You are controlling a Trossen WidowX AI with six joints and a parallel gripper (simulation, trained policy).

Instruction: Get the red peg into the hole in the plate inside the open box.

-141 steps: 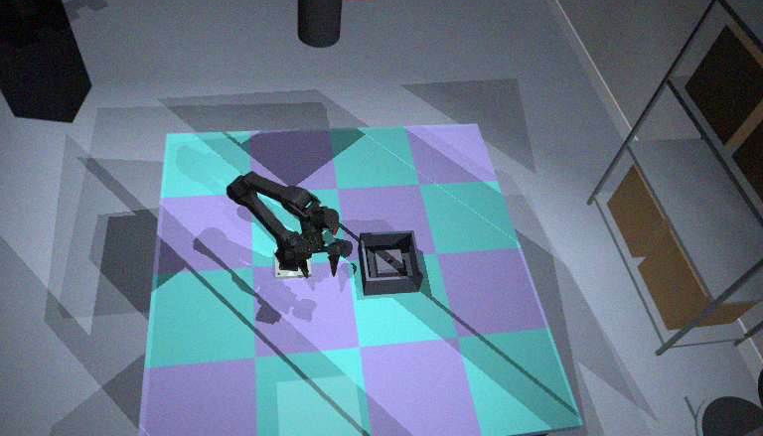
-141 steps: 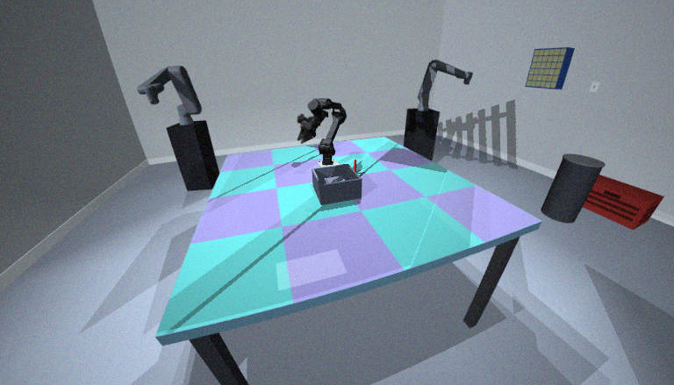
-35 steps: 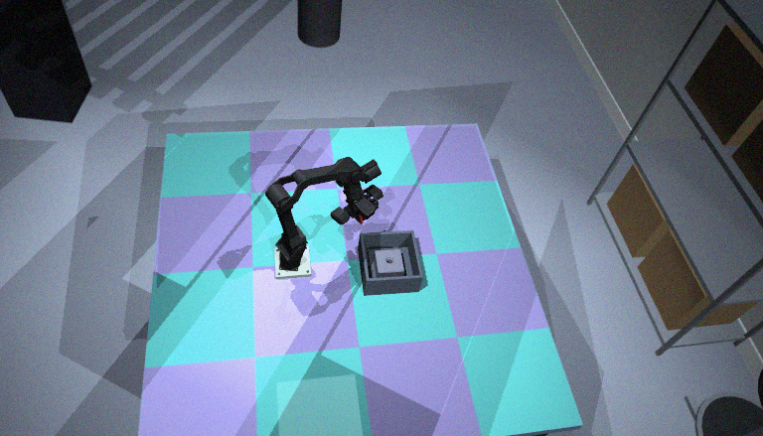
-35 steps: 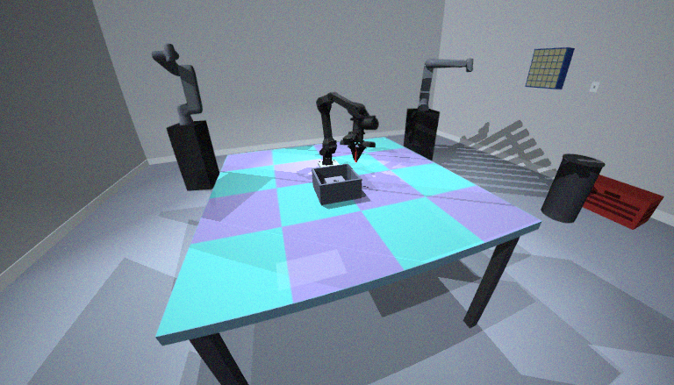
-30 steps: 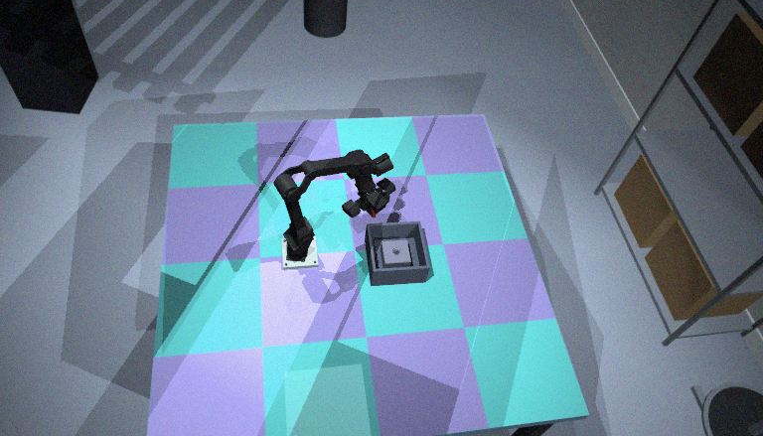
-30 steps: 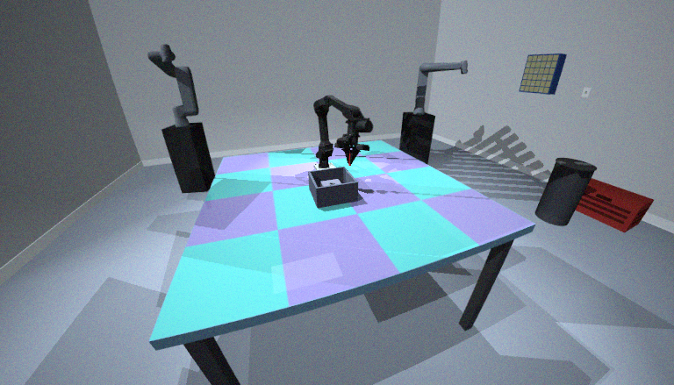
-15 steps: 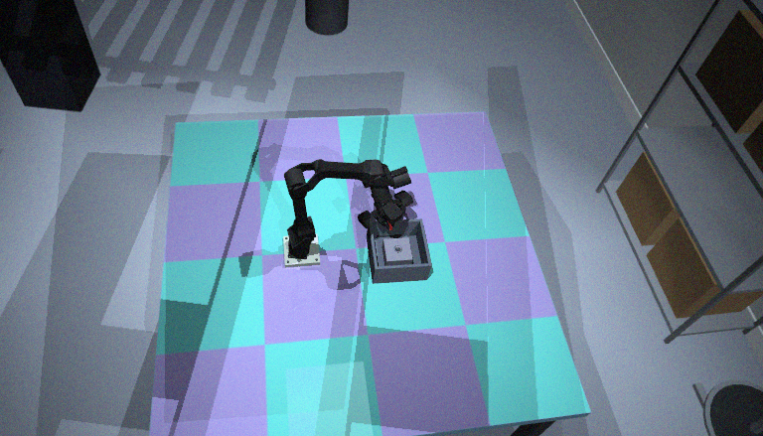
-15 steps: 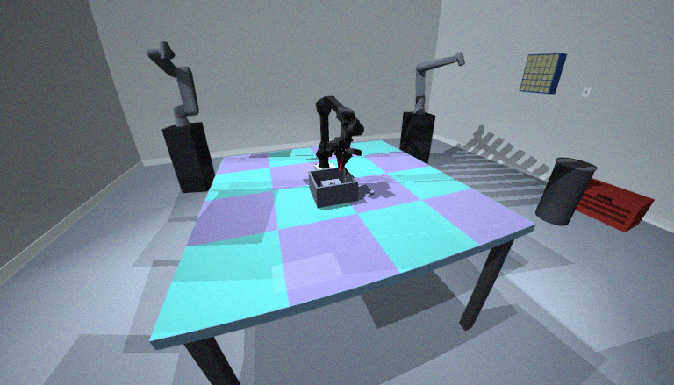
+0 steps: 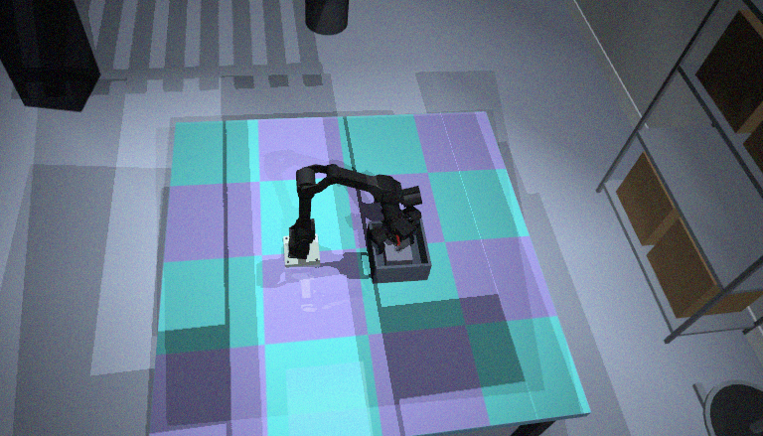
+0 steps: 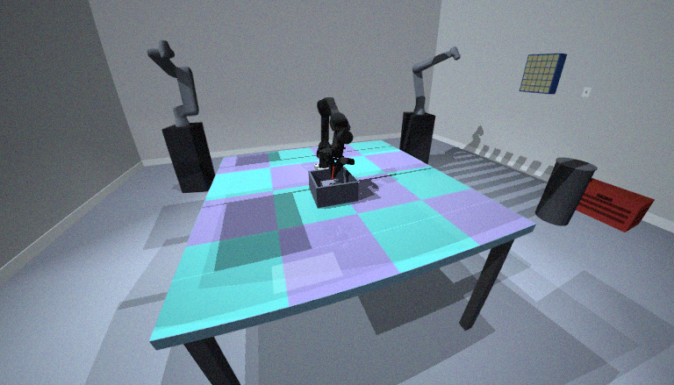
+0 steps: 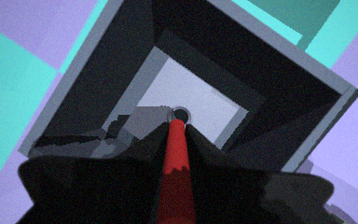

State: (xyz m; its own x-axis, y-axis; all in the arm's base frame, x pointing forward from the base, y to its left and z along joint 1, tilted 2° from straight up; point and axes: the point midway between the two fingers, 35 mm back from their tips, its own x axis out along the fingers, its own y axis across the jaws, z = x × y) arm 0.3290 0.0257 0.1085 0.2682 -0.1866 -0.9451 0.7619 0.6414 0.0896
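My gripper tip is 30 mm below the red peg, 10 mm to the right of it and 10 mm past it. From my gripper tip the other things lie so: plate 50 mm below; dark grey box 70 mm below.
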